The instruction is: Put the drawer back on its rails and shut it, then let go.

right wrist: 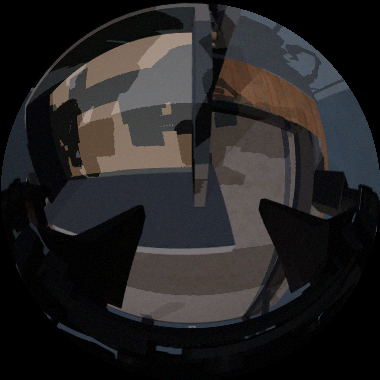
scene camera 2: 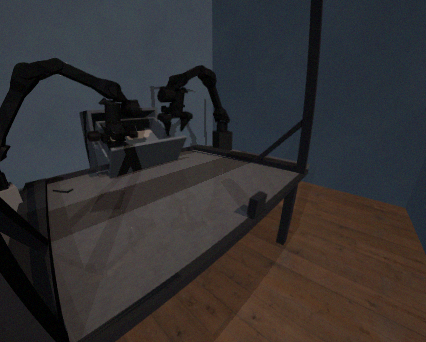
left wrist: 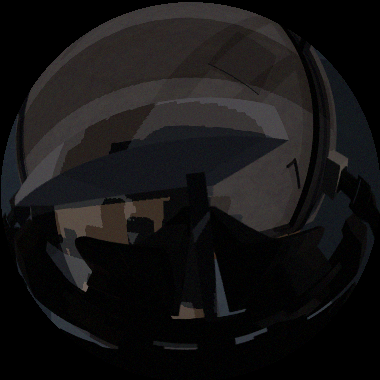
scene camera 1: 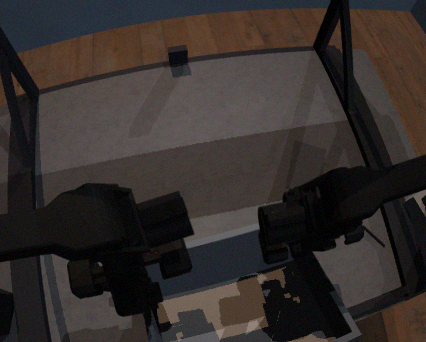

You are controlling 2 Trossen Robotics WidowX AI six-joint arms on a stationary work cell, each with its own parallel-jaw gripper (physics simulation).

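Frame: origin at the left arm's base, x back, y right, z up, level; millimetres.
Seen in the pictures: left gripper, fingertip midpoint: (right wrist: 49, 188) (left wrist: 198, 211) (scene camera 1: 303, 249); right gripper, fingertip midpoint: (right wrist: 203, 208) (scene camera 2: 174, 132); left arm's base, link origin: (left wrist: 341, 178); right arm's base, link origin: (right wrist: 344, 197) (scene camera 2: 222, 131).
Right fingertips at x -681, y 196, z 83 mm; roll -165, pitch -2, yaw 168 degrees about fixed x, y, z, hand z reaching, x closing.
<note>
Offsets run from my right fingertips to a thing's top centre. Level surfaces: height alone.
The drawer (scene camera 1: 225, 260) (scene camera 2: 150, 156) (left wrist: 150, 172) (right wrist: 150, 210) has a grey-blue front, thin side walls and a light brown floor. It stands out of the dark cabinet (scene camera 2: 86, 132); its rails are hidden. In the left wrist view, my left gripper (left wrist: 198, 211) has its fingers closed from both sides on a drawer side wall near the front; it shows above that wall in scene camera 2 (scene camera 2: 117, 140). My right gripper (scene camera 2: 175, 131) (right wrist: 203, 208) is open, its fingers apart on either side of the other side wall, touching nothing visible.
A small black block @(dx +324, dy +498, dz -97 mm) (scene camera 1: 178, 56) (scene camera 2: 257, 205) stands at the table's far edge in scene camera 1. A thin dark angled piece @(dx +500, dy -171, dz -149 mm) (scene camera 2: 63, 191) (left wrist: 295, 167) lies beside the drawer. Dark frame posts (scene camera 1: 347, 65) (scene camera 2: 311, 85) rise at the table's edges. Shadows cross the table @(dz -154 mm) (scene camera 1: 215, 105) (scene camera 2: 165, 240).
</note>
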